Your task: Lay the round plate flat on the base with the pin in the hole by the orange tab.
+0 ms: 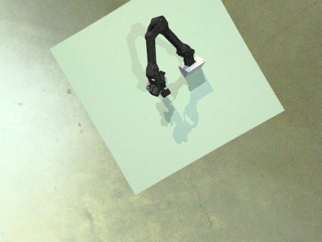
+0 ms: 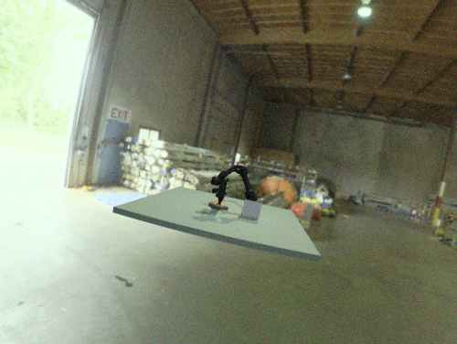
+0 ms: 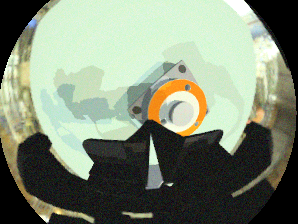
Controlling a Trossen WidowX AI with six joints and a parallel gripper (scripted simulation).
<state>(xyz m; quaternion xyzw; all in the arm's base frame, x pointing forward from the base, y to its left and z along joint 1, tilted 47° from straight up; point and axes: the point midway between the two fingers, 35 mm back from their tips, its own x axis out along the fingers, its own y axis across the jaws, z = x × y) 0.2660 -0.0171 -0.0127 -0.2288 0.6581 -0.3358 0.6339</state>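
My gripper tip is now 3 cm to the left of the round plate.
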